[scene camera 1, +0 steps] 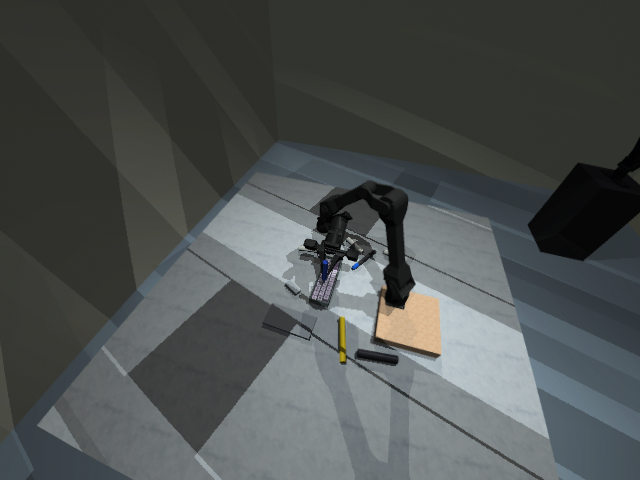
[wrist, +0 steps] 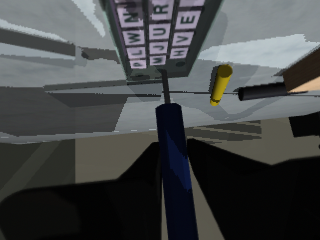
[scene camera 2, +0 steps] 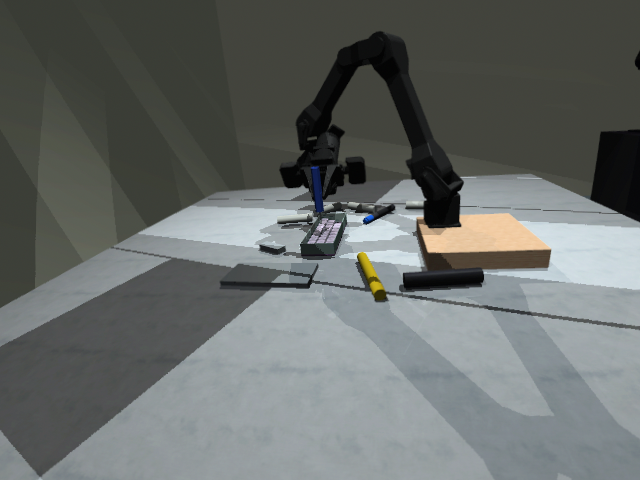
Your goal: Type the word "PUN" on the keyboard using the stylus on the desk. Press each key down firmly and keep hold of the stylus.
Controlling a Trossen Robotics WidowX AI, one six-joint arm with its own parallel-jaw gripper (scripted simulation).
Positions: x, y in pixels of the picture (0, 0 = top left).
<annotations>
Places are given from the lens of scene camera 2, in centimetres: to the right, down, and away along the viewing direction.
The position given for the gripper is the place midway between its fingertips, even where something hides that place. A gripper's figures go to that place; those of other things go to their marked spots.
gripper point(scene camera 2: 318, 198): 0, -8, 67
black cylinder point(scene camera 2: 462, 276): 22, 6, 48
flat grey plate point(scene camera 2: 282, 275): -7, 6, 57
</annotations>
